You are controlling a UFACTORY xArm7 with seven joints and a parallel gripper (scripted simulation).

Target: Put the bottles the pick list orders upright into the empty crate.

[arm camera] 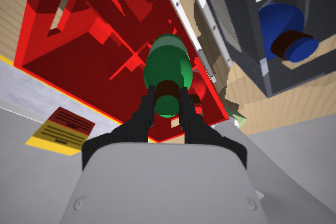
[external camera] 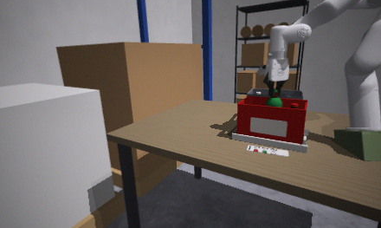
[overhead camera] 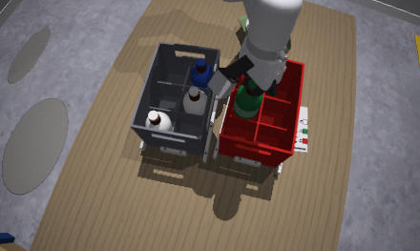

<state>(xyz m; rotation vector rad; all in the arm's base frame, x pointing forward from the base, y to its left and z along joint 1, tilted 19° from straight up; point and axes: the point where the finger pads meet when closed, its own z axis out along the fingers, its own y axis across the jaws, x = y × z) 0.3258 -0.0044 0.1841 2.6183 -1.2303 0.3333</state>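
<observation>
Right now my hand is 7 cm above the green bottle. Also, from my hand: red-label bottle 9 cm behind, 1 cm to the left, 13 cm below; red crate 1 cm ahead, 4 cm to the left, 13 cm below; blue-label bottle 10 cm behind, 14 cm to the right, 13 cm below.
</observation>
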